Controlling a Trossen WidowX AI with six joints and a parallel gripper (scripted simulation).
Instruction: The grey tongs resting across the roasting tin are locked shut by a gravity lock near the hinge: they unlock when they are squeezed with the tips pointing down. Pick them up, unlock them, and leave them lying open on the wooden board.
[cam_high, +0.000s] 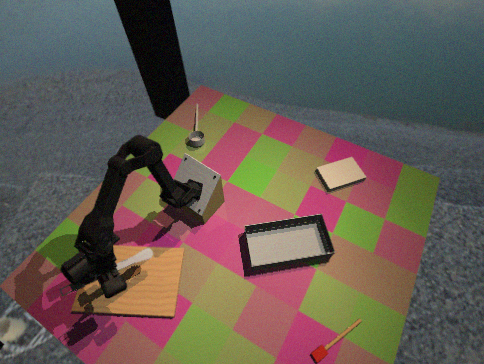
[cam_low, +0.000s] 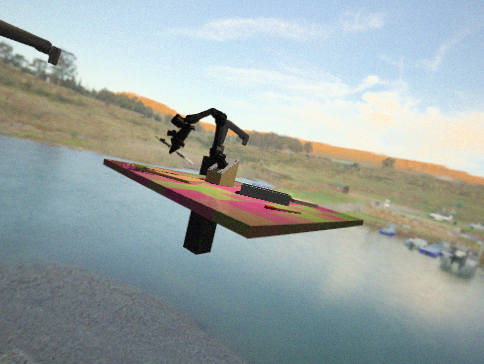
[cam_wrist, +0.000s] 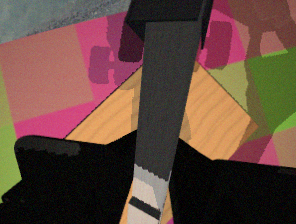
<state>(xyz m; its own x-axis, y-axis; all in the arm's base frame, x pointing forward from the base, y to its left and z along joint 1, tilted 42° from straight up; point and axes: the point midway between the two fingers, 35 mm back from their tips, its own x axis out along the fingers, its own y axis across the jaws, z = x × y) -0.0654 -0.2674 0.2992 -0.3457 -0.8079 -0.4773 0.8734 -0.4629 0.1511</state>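
Right now my gripper tip is 10 mm short of the wooden board, 40 mm to the right of it and 130 mm above it. Round my gripper tip: block 560 mm ahead, 820 mm to the left, 120 mm below; roasting tin 470 mm ahead, 410 mm to the left, 110 mm below.
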